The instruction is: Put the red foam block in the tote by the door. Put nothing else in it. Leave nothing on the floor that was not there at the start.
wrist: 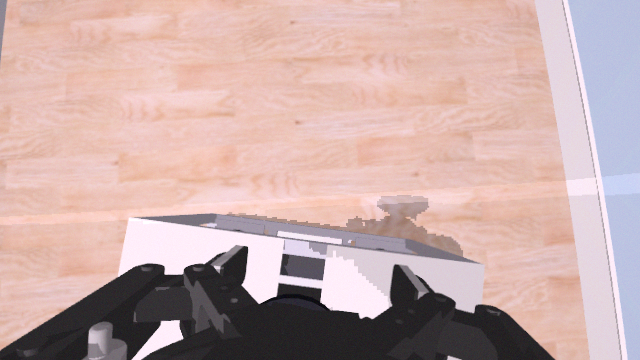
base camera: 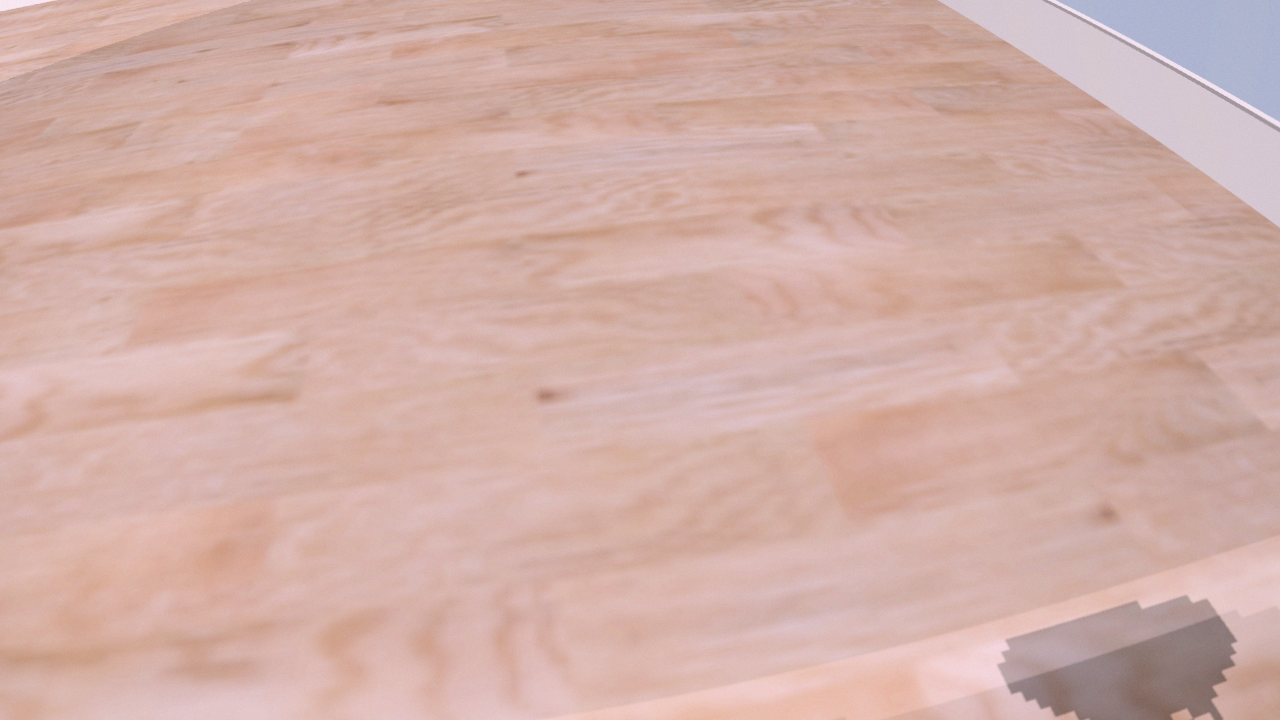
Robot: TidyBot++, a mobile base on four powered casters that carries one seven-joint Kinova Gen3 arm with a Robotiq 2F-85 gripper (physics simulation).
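Frame: origin at the arm's base, x ahead, y left, z up, level; millimetres.
Seen in the pictures: gripper, fingertip midpoint: point(wrist: 318, 271).
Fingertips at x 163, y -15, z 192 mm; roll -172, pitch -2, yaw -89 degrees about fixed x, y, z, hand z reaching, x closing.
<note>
A point is followed by its place in that frame.
My gripper point(wrist: 318, 271) {x 163, y -15, z 192 mm} is open in the wrist view, its two black fingers wide apart above the white top of the robot's own base, with nothing between them. It does not show in the base camera view. The red foam block and the tote do not show in either view, nor does the door.
The wooden floor point(base camera: 626, 313) {x 527, y 28, z -397 mm} point(wrist: 300, 100) {x 507, y 82, z -397 mm} stretches ahead. A white baseboard point(base camera: 1154, 107) {x 897, y -634, z -363 mm} point(wrist: 570, 125) {x 526, y -706, z -355 mm} and a blue wall point(base camera: 1226, 53) {x 847, y -657, z -271 mm} point(wrist: 610, 75) {x 621, y -701, z -242 mm} run along the right. The white mobile base point(wrist: 200, 240) {x 134, y 144, z -14 mm} fills the lower wrist view. The robot's shadow lies on the floor.
</note>
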